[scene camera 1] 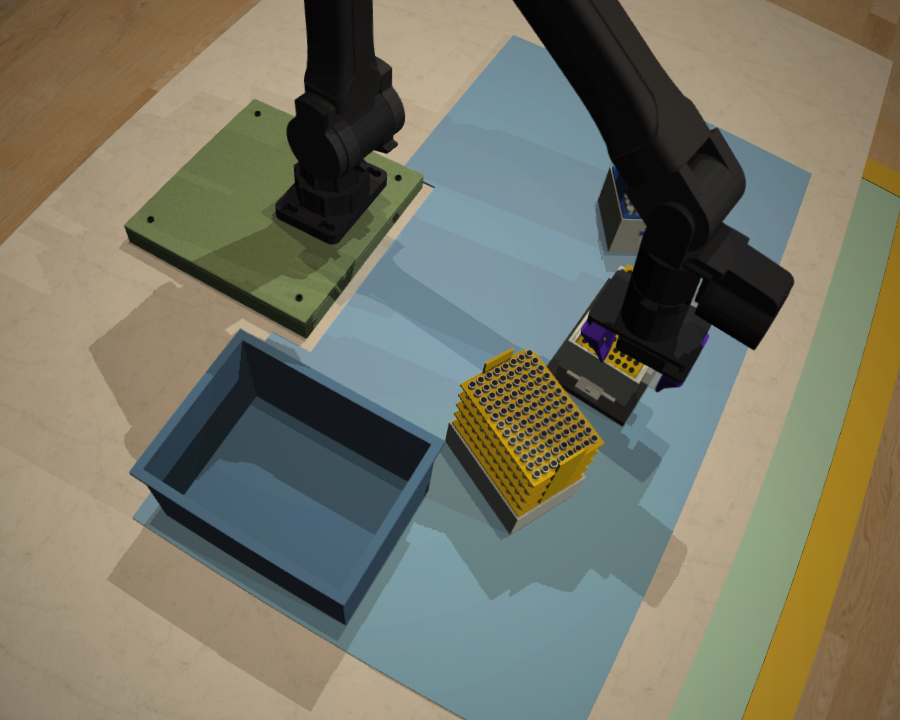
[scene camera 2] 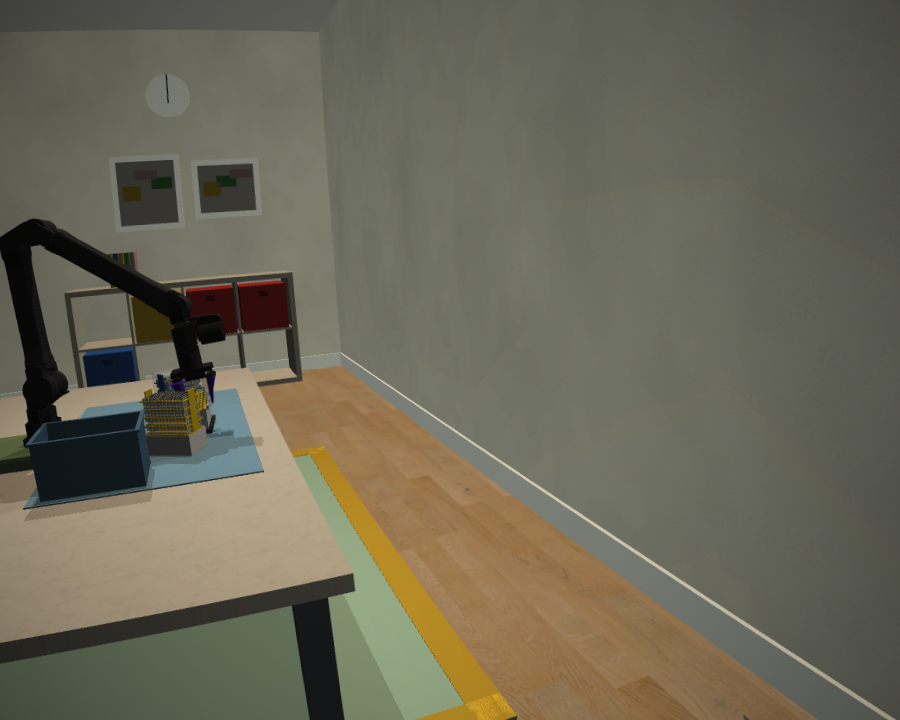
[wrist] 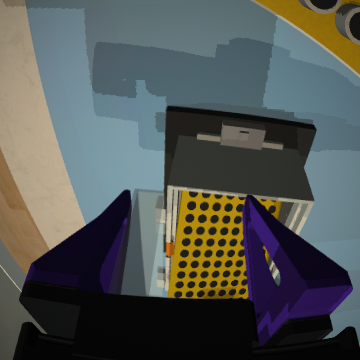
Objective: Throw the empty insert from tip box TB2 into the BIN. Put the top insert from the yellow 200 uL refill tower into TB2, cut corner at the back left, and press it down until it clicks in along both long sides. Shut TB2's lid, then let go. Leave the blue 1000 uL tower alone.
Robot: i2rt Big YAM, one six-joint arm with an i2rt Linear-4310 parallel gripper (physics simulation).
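TB2 (scene camera 1: 592, 366) (wrist: 240, 162) stands on the blue mat below the arm. Its clear lid (wrist: 142, 250) hangs open on the wrist view's left side. The yellow holed insert (scene camera 1: 630, 365) (wrist: 215, 240) is inside the box. My gripper (scene camera 1: 632, 373) (wrist: 187, 200) is shut on TB2: one finger is outside the lid side, the other over the insert. The exact contact is hidden. The yellow refill tower (scene camera 1: 529, 412) (scene camera 2: 168, 416) (wrist: 334, 27) stands near TB2, filled with tips. The open BIN (scene camera 1: 255, 566) (scene camera 2: 90, 465) stands beyond the tower.
The blue tower (scene camera 1: 626, 232) stands behind TB2, partly hidden by the arm. The green base plate (scene camera 1: 202, 195) carries the arm's base. The bin's high walls are close to the yellow tower's corner. The table edge lies beyond the mat's right side in scene camera 1.
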